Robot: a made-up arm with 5 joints. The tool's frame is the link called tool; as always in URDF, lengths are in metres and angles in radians. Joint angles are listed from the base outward.
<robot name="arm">
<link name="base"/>
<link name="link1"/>
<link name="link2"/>
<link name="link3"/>
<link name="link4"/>
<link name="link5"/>
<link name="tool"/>
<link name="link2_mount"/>
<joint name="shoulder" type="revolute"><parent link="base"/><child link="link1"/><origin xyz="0.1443 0.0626 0.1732" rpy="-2.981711 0.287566 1.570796"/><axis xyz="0 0 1"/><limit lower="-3.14" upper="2.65"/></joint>
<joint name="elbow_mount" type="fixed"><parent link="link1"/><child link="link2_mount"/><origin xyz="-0.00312 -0.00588 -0.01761" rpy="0 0 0"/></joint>
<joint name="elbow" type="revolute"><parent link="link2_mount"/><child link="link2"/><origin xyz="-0.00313 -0.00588 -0.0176" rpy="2.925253 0.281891 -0.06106"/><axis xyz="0 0 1"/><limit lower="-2.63" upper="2.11"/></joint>
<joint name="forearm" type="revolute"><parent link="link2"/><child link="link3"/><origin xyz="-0.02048 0.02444 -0.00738" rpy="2.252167 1.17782 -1.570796"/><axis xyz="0 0 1"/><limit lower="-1.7" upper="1.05"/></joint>
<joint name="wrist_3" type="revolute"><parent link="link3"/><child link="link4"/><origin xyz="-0.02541 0.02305 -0.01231" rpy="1.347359 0.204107 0.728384"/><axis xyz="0 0 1"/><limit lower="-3.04" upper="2.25"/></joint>
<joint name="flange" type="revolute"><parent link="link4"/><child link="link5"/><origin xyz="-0.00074 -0.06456 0.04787" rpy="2.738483 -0.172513 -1.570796"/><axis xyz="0 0 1"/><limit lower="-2.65" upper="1.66"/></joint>
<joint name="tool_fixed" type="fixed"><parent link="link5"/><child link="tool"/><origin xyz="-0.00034 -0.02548 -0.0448" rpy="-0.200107 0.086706 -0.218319"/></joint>
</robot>
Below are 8 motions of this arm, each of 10 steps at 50 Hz.
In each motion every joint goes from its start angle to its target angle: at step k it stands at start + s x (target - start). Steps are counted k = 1, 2, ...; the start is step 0. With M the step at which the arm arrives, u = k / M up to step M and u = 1 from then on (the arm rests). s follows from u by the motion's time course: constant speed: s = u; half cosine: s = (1 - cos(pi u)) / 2; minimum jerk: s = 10 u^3 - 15 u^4 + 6 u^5.
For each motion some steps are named. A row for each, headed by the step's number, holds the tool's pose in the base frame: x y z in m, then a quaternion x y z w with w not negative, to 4 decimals.
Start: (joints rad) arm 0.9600 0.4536 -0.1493 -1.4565 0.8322
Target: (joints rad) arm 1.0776 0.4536 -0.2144 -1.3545 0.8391
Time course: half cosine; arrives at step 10
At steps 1, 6, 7, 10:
1: 0.0807 0.1613 0.1725 -0.1825 -0.2986 0.9298 0.1138
6: 0.0914 0.1674 0.1736 -0.1919 -0.2932 0.9208 0.1713
7: 0.0939 0.1685 0.1739 -0.1938 -0.2920 0.9183 0.1840
10: 0.0975 0.1701 0.1742 -0.1967 -0.2903 0.9143 0.2025

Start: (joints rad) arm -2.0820 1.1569 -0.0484 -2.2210 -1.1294
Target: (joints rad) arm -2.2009 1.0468 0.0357 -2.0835 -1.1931
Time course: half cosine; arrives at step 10
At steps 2, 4, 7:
2: 0.2181 0.0517 0.1484 -0.4780 -0.1025 -0.3743 0.7880
4: 0.2168 0.0503 0.1480 -0.4799 -0.0967 -0.3959 0.7769
7: 0.2142 0.0478 0.1474 -0.4835 -0.0872 -0.4341 0.7551

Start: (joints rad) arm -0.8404 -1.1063 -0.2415 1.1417 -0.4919
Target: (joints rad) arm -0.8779 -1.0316 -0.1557 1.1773 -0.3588
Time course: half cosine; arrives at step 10
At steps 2, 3, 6, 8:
2: 0.1184 0.0450 0.1380 -0.1228 0.4922 -0.2338 0.8294
3: 0.1190 0.0440 0.1377 -0.1250 0.4895 -0.2257 0.8329
6: 0.1217 0.0400 0.1367 -0.1338 0.4784 -0.1926 0.8462
8: 0.1234 0.0379 0.1362 -0.1384 0.4721 -0.1739 0.8531

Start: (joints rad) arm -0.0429 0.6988 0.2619 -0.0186 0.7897
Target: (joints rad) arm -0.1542 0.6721 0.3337 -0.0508 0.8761
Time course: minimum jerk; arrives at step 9
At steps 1, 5, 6, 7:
1: 0.1254 0.1227 0.1554 -0.1880 -0.1215 0.9380 0.2646
5: 0.1223 0.1226 0.1564 -0.1915 -0.1373 0.9478 0.2147
6: 0.1213 0.1225 0.1567 -0.1927 -0.1422 0.9503 0.1988
7: 0.1206 0.1225 0.1569 -0.1935 -0.1457 0.9519 0.1875

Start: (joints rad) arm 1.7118 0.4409 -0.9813 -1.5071 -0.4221
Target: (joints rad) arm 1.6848 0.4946 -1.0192 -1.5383 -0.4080
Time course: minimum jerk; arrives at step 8
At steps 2, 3, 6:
2: 0.1404 0.1636 0.2128 0.0729 -0.4842 0.4290 0.7591
3: 0.1389 0.1635 0.2133 0.0790 -0.4845 0.4355 0.7546
6: 0.1335 0.1630 0.2153 0.1012 -0.4852 0.4583 0.7378

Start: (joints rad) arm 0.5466 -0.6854 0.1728 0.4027 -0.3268
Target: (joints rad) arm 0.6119 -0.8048 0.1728 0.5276 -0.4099
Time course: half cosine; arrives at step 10
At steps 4, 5, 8, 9, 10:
4: 0.1553 0.0390 0.1556 -0.1453 0.0731 -0.4815 0.8612
5: 0.1534 0.0385 0.1552 -0.1393 0.0767 -0.5066 0.8474
8: 0.1482 0.0377 0.1542 -0.1227 0.0857 -0.5703 0.8077
9: 0.1473 0.0376 0.1540 -0.1196 0.0873 -0.5811 0.8003
10: 0.1470 0.0376 0.1539 -0.1185 0.0878 -0.5848 0.7977

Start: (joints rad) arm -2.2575 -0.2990 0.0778 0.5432 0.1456
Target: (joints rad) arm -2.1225 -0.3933 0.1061 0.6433 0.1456
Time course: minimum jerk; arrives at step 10
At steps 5, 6, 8, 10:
5: 0.1183 0.0821 0.1466 0.0026 0.1522 0.9445 0.2912
6: 0.1206 0.0831 0.1450 -0.0075 0.1578 0.9351 0.3173
8: 0.1241 0.0843 0.1428 -0.0216 0.1658 0.9202 0.3539
10: 0.1249 0.0845 0.1423 -0.0248 0.1677 0.9167 0.3619

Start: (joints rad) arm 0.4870 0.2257 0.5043 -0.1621 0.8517
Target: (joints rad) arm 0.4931 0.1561 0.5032 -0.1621 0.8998
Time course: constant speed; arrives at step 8
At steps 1, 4, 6, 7, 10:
1: 0.1862 0.1085 0.1565 -0.4104 -0.0165 0.7067 0.5761
4: 0.1873 0.1077 0.1566 -0.4100 -0.0113 0.7037 0.5801
6: 0.1880 0.1072 0.1566 -0.4097 -0.0078 0.7018 0.5828
7: 0.1883 0.1069 0.1566 -0.4095 -0.0061 0.7008 0.5841
10: 0.1887 0.1067 0.1566 -0.4093 -0.0043 0.6998 0.5854

